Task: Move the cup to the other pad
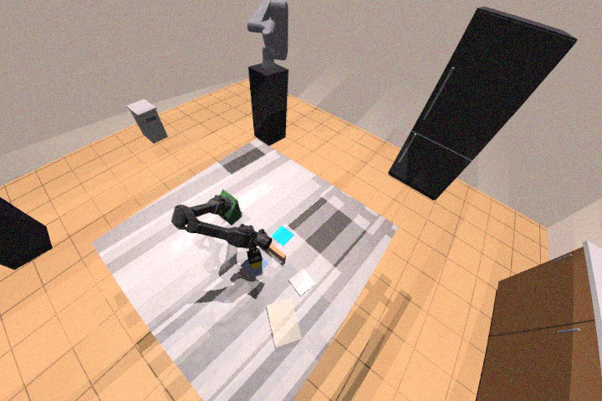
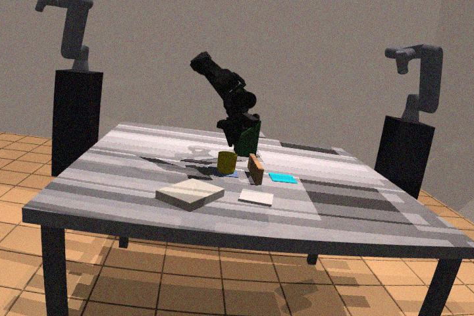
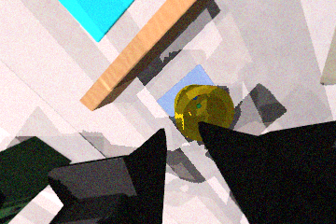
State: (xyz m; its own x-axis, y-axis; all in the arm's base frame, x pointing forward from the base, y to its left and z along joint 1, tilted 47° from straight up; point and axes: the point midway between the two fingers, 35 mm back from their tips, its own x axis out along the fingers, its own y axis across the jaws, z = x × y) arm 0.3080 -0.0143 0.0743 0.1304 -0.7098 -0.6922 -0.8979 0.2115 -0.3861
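Now: gripper tip 20 mm short of the yellow cup, 10 mm to the left of it and 60 mm above it. Round my gripper tip: wooden bar: 20 mm ahead, 90 mm to the left, 80 mm below; then cyan pad: 200 mm to the left, 100 mm below; then small white tile: 270 mm ahead, 90 mm to the left, 90 mm below.
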